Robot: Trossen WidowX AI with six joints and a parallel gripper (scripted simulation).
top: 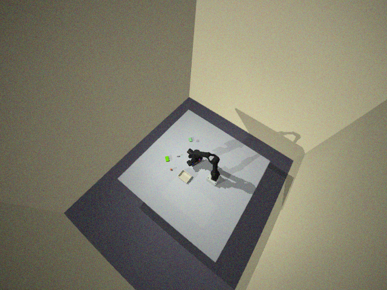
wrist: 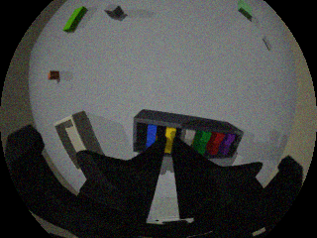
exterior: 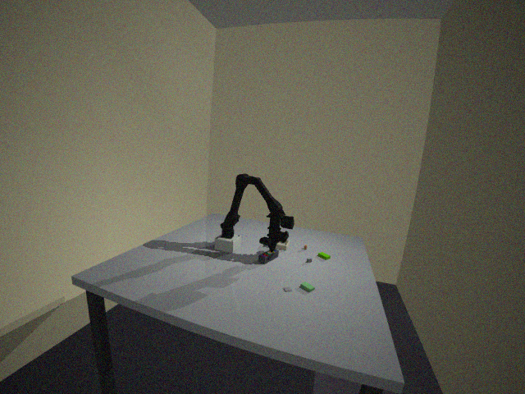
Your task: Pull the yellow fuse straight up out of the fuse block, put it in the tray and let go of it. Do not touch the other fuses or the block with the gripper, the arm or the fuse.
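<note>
Right now my gripper tip is 190 mm to the right of the cream tray, 30 mm above it and 20 mm short of it. Round my gripper tip: yellow fuse (10 mm below).
</note>
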